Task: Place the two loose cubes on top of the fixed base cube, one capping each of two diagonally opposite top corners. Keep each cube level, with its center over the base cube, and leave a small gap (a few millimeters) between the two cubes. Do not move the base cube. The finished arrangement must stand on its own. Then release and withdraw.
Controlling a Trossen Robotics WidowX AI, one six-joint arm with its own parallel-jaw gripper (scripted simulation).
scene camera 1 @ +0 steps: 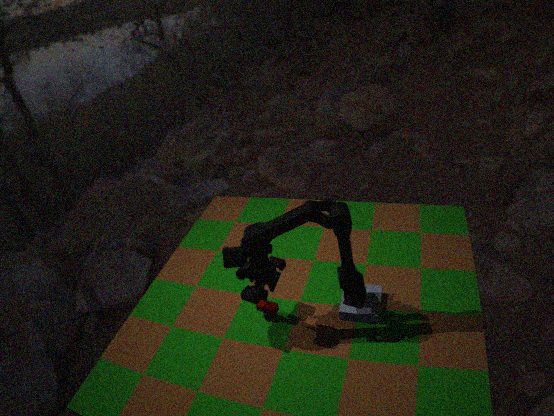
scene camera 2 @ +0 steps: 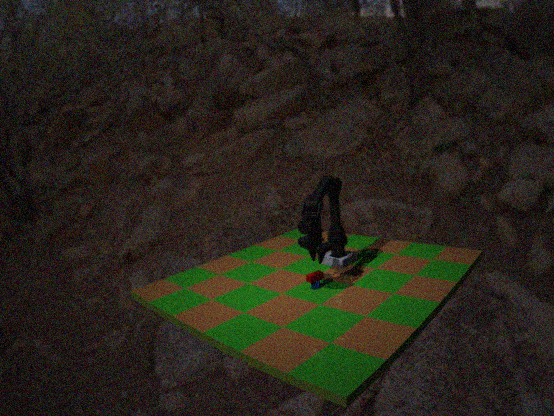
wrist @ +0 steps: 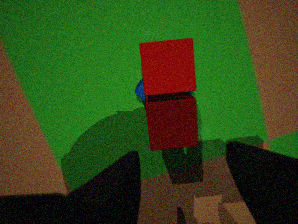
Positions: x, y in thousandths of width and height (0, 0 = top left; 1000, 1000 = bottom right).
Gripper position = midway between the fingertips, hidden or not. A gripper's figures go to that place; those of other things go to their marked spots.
My gripper (wrist: 612, 694) is 0.11 m from the lens. A red cube (wrist: 565, 297) is 0.15 m from the lens. A red cube (wrist: 579, 547): 0.15 m from the lens.
